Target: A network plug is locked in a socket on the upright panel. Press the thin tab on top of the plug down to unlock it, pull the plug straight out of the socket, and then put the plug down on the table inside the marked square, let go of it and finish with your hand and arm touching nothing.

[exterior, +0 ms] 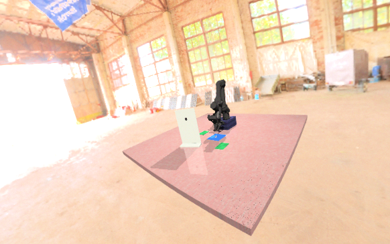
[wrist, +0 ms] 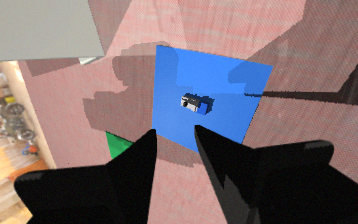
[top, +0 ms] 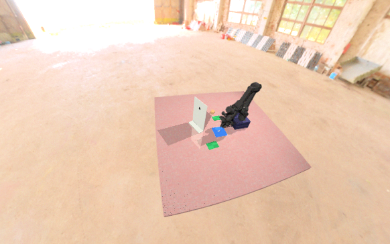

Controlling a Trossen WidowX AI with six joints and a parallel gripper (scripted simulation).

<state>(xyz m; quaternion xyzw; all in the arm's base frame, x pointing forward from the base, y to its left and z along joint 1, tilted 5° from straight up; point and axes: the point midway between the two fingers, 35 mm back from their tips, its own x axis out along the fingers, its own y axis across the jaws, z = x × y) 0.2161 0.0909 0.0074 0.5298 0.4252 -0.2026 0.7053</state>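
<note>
My gripper tip is 10 mm short of the network plug and 50 mm above it. Round my gripper tip: blue square: 10 mm ahead, 60 mm below; white upright panel: 220 mm ahead, 70 mm to the right, 80 mm above.
</note>
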